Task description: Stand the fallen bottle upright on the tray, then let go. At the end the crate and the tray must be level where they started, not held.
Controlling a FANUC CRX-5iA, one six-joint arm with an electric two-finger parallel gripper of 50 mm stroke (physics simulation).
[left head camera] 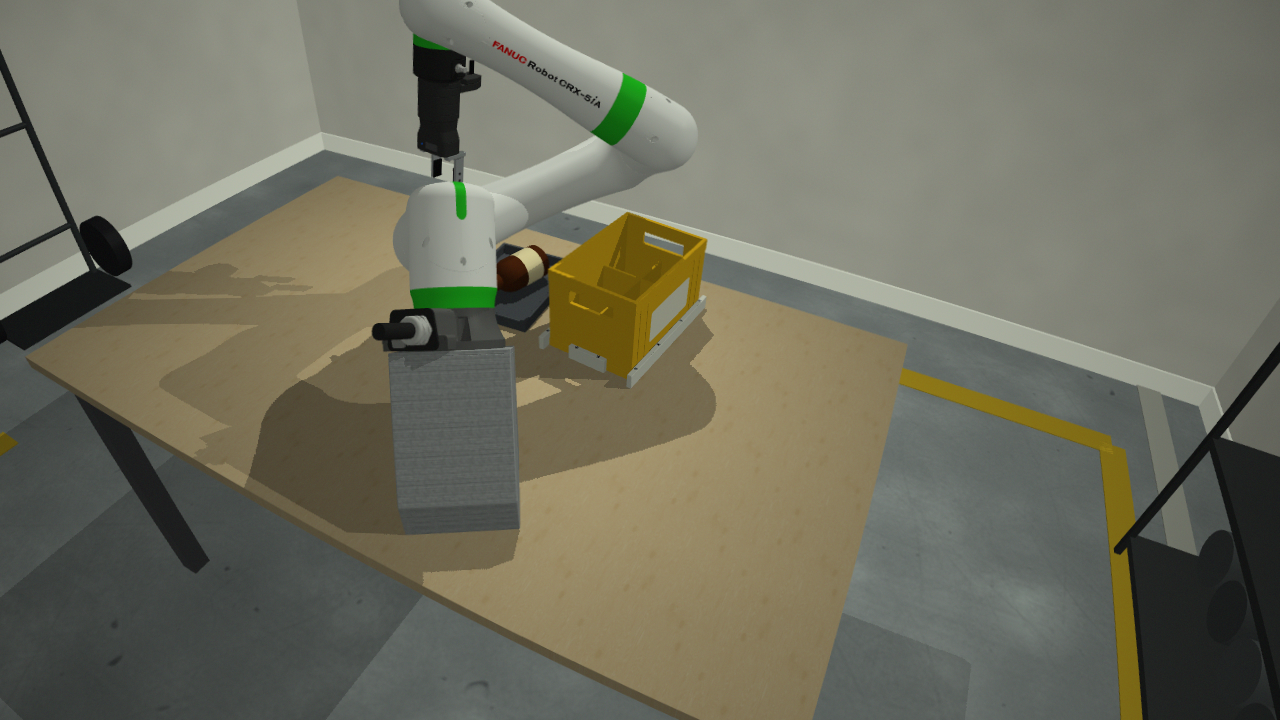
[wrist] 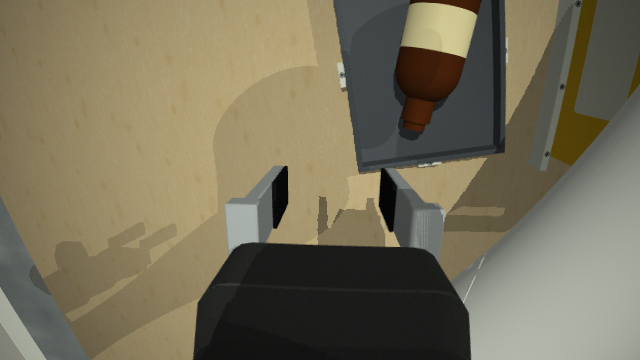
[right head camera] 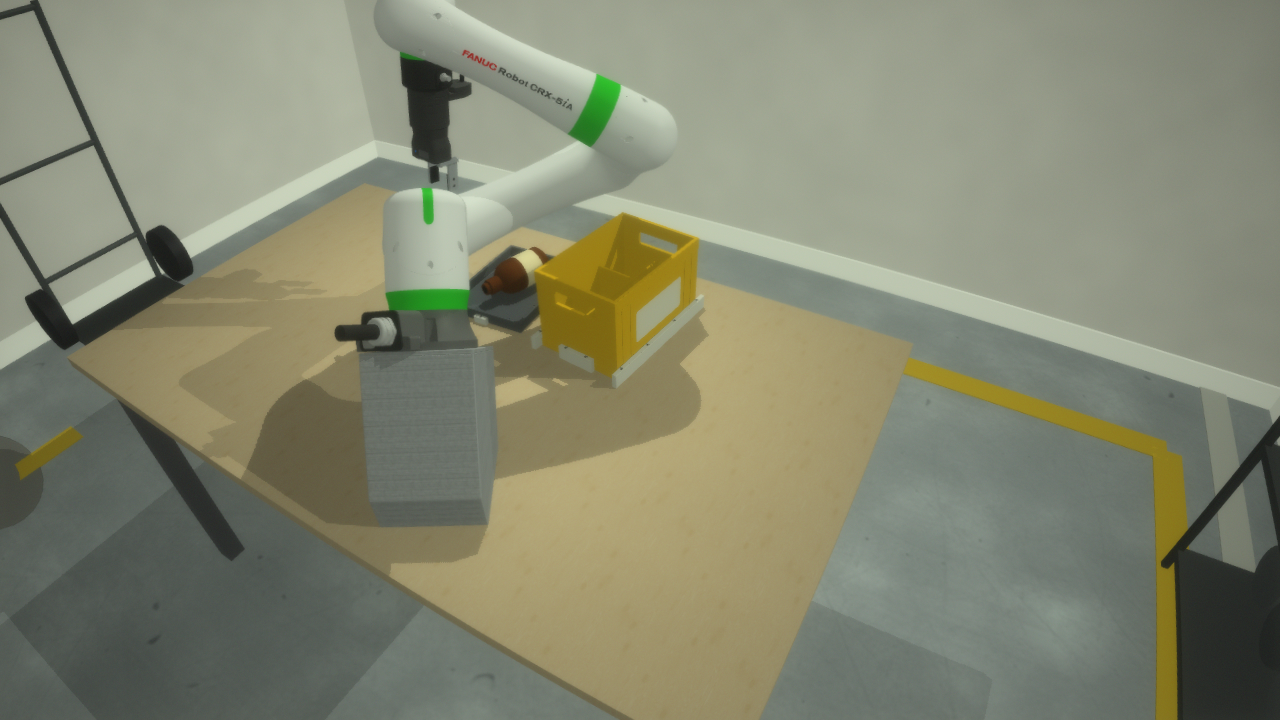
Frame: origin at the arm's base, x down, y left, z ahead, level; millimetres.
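Where they show: gripper, between the fingertips: (left head camera: 447, 180) (wrist: 333, 186) (right head camera: 443, 185); arm's base, origin of its link: (left head camera: 456, 349) (right head camera: 430, 349).
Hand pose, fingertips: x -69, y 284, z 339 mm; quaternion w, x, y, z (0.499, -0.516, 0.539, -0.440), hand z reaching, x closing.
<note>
Each offset is from my fingertips to the top centre of the thing. Level surfaces: height alone.
A brown bottle with a cream label @[dz +58, dx +177, dy -105 mm] (left head camera: 521, 268) (right head camera: 513, 274) (wrist: 433, 60) lies on its side on the dark grey tray @[dz +59, dx +230, dy -104 mm] (left head camera: 521, 319) (right head camera: 505, 317) (wrist: 375, 100). In the wrist view its neck points down towards the tray's near edge, and its base is cut off at the top. In the left head view the arm hides its neck. The yellow crate @[dz +66, dx +80, dy -376 mm] (left head camera: 595, 331) (right head camera: 581, 326) (wrist: 582, 145) stands upright beside the tray. My gripper (left head camera: 447, 170) (right head camera: 443, 175) (wrist: 333, 186) points down, open and empty, high above the table, apart from bottle and tray.
Pale rails @[dz +60, dx +226, dy -474 mm] (left head camera: 666, 342) (right head camera: 659, 342) (wrist: 554, 100) edge the crate's foot. Small pale blocks sit at the tray's edges. The grey pedestal (left head camera: 454, 438) (right head camera: 427, 438) carries the arm on the wooden table @[dx +255 mm] (left head camera: 698, 501) (right head camera: 662, 501) (wrist: 150, 125). A hand truck (left head camera: 67, 223) (right head camera: 96, 143) stands beyond the table's left side.
</note>
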